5 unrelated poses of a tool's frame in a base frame.
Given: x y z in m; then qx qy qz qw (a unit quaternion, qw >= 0).
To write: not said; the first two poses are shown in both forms.
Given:
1: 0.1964 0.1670 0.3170 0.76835 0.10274 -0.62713 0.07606
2: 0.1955 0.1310 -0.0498 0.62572 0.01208 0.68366 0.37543
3: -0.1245 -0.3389 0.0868 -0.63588 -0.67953 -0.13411 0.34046
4: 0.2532 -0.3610 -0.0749 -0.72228 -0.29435 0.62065 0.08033
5: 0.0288 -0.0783 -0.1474 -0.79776 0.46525 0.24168 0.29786
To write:
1: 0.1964 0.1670 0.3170 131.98 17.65 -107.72
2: 0.1955 0.1310 -0.0498 91.74 1.77 100.24
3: -0.1245 -0.3389 0.0868 -94.81 -101.32 -20.00
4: 0.2532 -0.3610 -0.0749 -123.76 -50.43 106.34
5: 0.0288 -0.0783 -0.1474 -121.46 70.84 36.80
